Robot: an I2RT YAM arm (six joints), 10 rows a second.
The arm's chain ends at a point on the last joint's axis. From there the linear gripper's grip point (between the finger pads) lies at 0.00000 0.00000 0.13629 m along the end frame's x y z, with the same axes.
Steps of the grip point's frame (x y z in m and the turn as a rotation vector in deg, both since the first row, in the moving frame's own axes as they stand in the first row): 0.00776 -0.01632 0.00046 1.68 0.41 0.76; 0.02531 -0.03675 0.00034 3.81 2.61 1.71; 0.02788 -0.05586 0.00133 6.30 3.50 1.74; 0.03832 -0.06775 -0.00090 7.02 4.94 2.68; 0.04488 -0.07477 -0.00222 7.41 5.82 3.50
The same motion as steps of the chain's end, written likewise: 0.00676 -0.01233 0.00052 1.68 0.41 0.76; 0.01897 -0.02779 0.00078 3.81 2.61 1.71; 0.01935 -0.04104 0.00241 6.30 3.50 1.74; 0.02623 -0.05139 0.00063 7.02 4.94 2.68; 0.03057 -0.05766 -0.00038 7.41 5.82 3.50
